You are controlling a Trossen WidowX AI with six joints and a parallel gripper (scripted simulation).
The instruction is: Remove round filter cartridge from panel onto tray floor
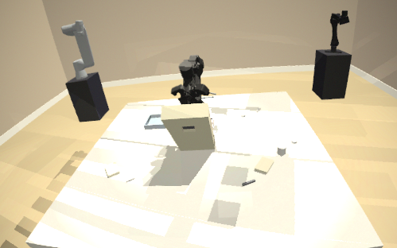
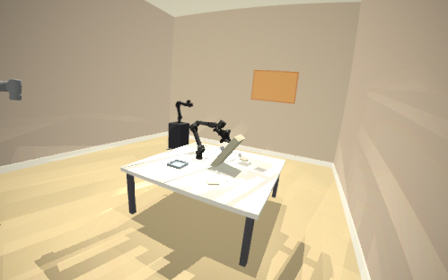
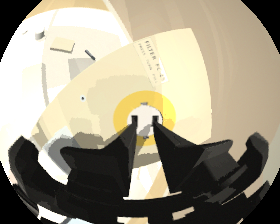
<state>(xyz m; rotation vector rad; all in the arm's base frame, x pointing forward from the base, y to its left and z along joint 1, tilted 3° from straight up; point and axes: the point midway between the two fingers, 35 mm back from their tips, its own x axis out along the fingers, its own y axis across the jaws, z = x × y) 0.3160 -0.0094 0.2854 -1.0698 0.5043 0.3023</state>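
Right now the round filter cartridge is 2 cm ahead of my gripper tip and 1 cm below it. Round my gripper tip: beige service panel 3 cm behind, 9 cm below; then blue-grey tray 43 cm behind, 28 cm to the right, 25 cm below.
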